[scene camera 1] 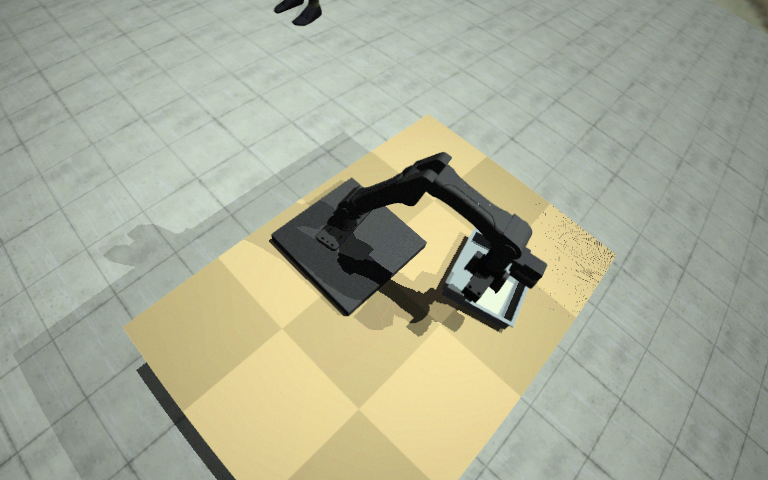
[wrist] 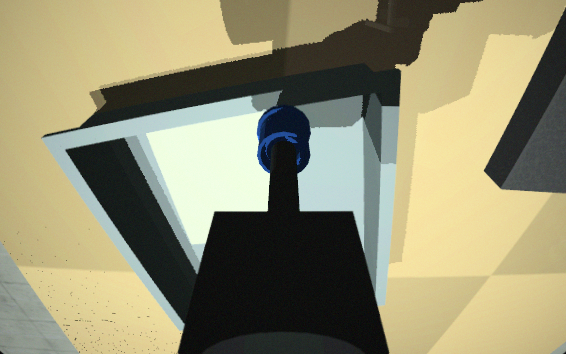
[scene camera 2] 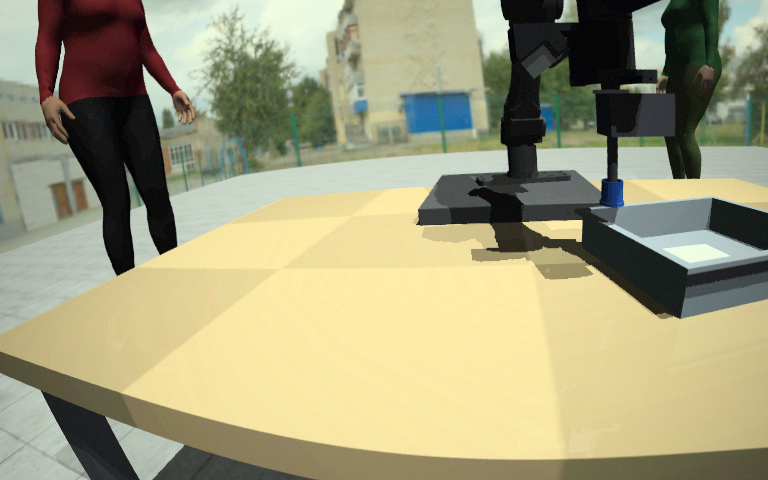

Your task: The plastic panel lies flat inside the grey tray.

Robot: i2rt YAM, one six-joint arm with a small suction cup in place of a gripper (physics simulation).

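Note:
The pale plastic panel lies flat on the floor of the grey tray. The tray sits on the tan table to the right of the arm's base. My blue suction cup hangs on its black stem over the tray's far side, near the panel's far edge and about level with the rim. Nothing hangs from the cup. I cannot tell whether it touches the panel. In scene camera 1 the wrist hides the cup.
The arm's dark base plate lies left of the tray. The tan checkered table stands on a tiled floor. A person stands beyond the table's far left side.

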